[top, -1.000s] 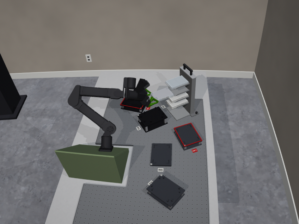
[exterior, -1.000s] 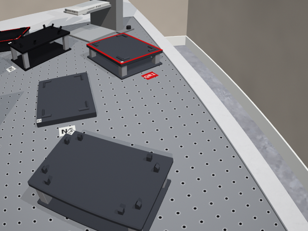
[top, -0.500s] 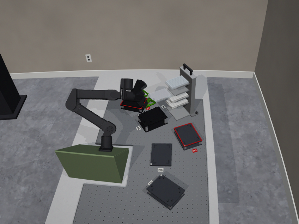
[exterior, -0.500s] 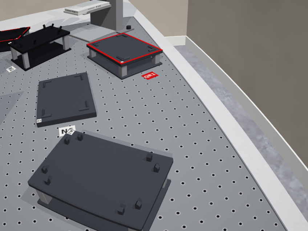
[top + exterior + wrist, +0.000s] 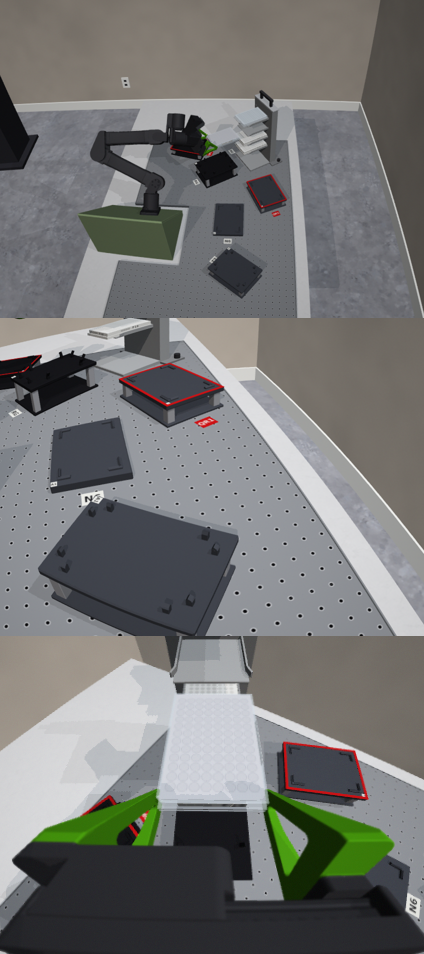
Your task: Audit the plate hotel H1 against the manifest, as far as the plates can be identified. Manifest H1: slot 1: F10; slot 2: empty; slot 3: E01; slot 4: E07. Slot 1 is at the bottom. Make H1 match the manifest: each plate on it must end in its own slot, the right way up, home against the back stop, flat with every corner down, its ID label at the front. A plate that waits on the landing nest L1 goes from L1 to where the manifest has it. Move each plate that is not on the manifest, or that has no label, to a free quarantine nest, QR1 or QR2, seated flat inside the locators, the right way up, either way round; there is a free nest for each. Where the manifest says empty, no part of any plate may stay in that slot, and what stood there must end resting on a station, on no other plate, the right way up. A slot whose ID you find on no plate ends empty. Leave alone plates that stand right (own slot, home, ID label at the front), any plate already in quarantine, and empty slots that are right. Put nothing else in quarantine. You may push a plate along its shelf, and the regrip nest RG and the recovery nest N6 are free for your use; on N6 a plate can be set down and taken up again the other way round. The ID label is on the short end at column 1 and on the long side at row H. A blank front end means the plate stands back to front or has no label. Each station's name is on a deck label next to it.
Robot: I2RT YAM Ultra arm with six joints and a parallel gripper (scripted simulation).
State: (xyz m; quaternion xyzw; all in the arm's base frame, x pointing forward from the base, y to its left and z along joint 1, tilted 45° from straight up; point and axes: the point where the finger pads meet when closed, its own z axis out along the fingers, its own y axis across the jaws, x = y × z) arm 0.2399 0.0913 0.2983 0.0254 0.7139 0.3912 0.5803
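Right now my hand is 5 cm short of the clear well plate and 2 cm to the right of it. From my hand the other things lie so: H1 deck label: 9 cm ahead, 15 cm to the left, 20 cm below; then black regrip nest RG: 1 cm ahead, 1 cm to the left, 15 cm below; then red-rimmed nest QR2: 11 cm behind, 19 cm to the left, 17 cm below.
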